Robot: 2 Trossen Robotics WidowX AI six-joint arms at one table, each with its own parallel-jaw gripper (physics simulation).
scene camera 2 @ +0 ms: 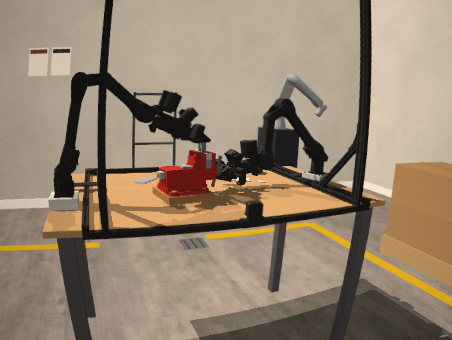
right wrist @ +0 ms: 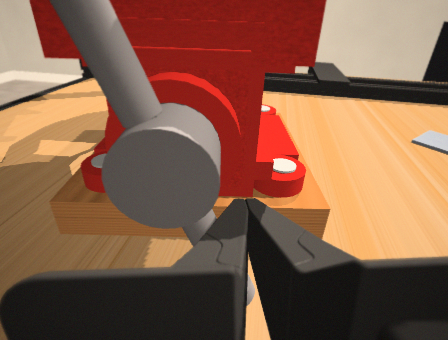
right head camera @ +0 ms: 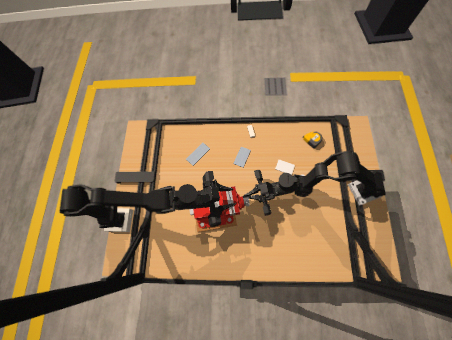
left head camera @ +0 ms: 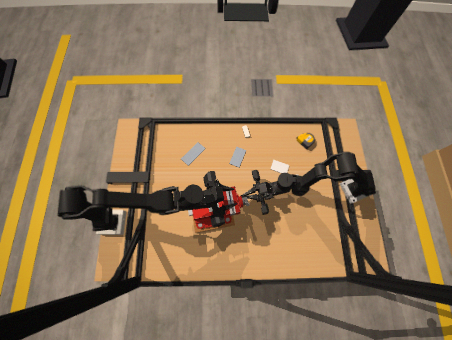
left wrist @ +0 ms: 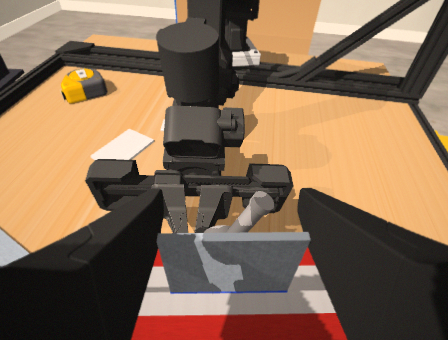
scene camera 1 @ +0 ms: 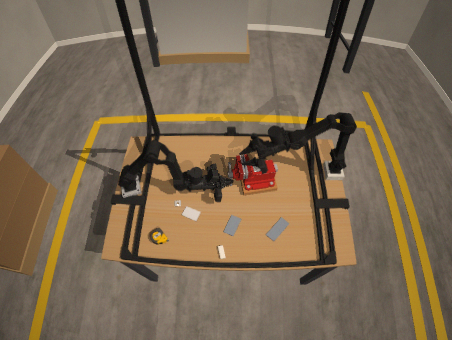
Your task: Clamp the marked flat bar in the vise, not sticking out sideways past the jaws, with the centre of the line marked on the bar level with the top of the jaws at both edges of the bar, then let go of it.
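Frame: origin at the left arm's base, x ahead, y left, z up, level; centimetres.
Seen in the pictures: left gripper, fingertip midpoint: [scene camera 2: 206, 140] [right head camera: 234, 196] [left head camera: 235, 196] [left wrist: 231, 199] [scene camera 1: 240, 159]; right gripper, fingertip midpoint: [right wrist: 244, 209] [scene camera 1: 233, 181]; left arm's base, link origin: [scene camera 2: 63, 194] [right head camera: 116, 219] [left head camera: 109, 221] [scene camera 1: 334, 168]; right arm's base, link origin: [scene camera 2: 316, 173] [right head camera: 366, 189] [left head camera: 356, 188] [left wrist: 232, 45] [scene camera 1: 130, 185].
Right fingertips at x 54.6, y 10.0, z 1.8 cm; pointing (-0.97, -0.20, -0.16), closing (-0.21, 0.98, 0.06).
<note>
Pixels of each thing's middle, then the offset from my right fingertips to it. "spot": a spot on its surface instead.
- grey flat bar, body centre: [left wrist: 229, 284] [scene camera 2: 202, 150] dx -4.6, dy -3.4, dz +10.4 cm
- tilted grey handle, surface spot: [right wrist: 107, 60] spot: dx +2.3, dy -3.3, dz +5.5 cm
- white plate, body centre: [left wrist: 123, 148] [right head camera: 284, 167] [scene camera 1: 191, 213] [left head camera: 279, 167] dx +19.5, dy +15.3, dz -5.3 cm
- small white block, body centre: [left head camera: 245, 131] dx +4.2, dy +33.9, dz -5.0 cm
- yellow tape measure, body centre: [left wrist: 80, 81] [scene camera 1: 158, 237] [right head camera: 313, 137] [left head camera: 306, 138] dx +33.5, dy +29.2, dz -3.2 cm
The grey flat bar [left wrist: 265, 262] [scene camera 2: 202, 147] stands upright between the jaws of the red vise [left head camera: 202, 214] [scene camera 2: 182, 181] [right wrist: 200, 60], within their width. Its blue line [left wrist: 230, 292] shows along the jaw tops in the left wrist view; whether its centre is level there is too fine to tell. My left gripper is shut on the bar's side edges, above the jaws. My right gripper [right wrist: 244, 209] [left wrist: 191, 231] is shut and empty, low at the vise's screw end, beside the lower part of the tilted grey handle [right wrist: 107, 60] [left wrist: 255, 207]. Its fingers partly hide that lower part.
Two grey plates [left head camera: 193, 153] [left head camera: 237, 157], a white plate [left head camera: 280, 166], a small white block [left head camera: 246, 131] and a yellow tape measure [left head camera: 306, 140] lie beyond the vise in the left head view. A black frame [left head camera: 240, 120] surrounds the work area.
</note>
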